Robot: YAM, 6 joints.
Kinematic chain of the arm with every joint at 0, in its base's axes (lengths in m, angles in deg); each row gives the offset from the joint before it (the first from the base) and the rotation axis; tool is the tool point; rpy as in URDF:
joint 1: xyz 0 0 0.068 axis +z
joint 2: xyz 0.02 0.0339 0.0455 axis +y
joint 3: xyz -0.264 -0.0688 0 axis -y
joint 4: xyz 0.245 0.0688 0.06 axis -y
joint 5: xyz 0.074 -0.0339 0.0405 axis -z
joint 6: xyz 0.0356 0 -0.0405 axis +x
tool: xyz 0 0 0 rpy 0 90 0
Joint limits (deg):
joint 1: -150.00..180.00
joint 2: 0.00..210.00
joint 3: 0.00..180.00
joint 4: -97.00..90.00
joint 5: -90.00..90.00
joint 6: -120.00..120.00
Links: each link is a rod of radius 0.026 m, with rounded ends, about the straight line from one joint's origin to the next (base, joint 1, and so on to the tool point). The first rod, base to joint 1, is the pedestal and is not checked.
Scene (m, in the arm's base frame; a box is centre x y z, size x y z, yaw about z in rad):
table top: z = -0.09
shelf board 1: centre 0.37 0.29 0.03 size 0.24 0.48 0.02 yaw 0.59
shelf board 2: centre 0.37 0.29 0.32 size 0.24 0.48 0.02 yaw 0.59
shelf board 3: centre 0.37 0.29 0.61 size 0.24 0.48 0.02 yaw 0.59
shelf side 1: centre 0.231 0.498 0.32 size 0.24 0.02 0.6 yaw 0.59
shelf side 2: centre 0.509 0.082 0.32 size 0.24 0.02 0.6 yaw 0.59
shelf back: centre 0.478 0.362 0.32 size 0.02 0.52 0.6 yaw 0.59
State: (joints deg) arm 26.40 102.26 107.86 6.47 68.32 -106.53
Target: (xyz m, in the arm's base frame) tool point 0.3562 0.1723 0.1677
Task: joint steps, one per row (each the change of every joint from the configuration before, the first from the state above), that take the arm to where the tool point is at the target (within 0.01 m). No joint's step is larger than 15 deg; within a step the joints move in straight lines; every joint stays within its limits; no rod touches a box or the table.
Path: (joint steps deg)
1: 13.16 -4.78 -7.57 3.02 -1.50 0.51
2: 13.16 -4.79 -7.56 3.02 -1.50 0.51
3: 13.15 -4.78 -7.57 3.01 -1.50 0.51
4: 13.16 -4.79 -7.57 3.02 -1.50 0.51
5: 13.16 -4.78 -7.56 3.02 -1.50 0.51
6: -12.68 0.98 -6.43 -8.42 2.90 -0.51
7: -12.67 0.99 -6.42 -8.42 2.90 -0.51
8: -12.68 0.99 -6.42 -8.42 2.91 -0.51
9: -12.67 0.99 -6.43 -8.42 2.90 -0.51
10: -12.68 0.99 -6.42 -8.42 2.90 -0.51
11: 0.62 9.57 10.15 5.09 -1.79 0.00
12: 0.62 9.57 10.15 5.09 -1.79 0.00
13: 0.61 9.57 10.15 5.09 -1.79 0.00

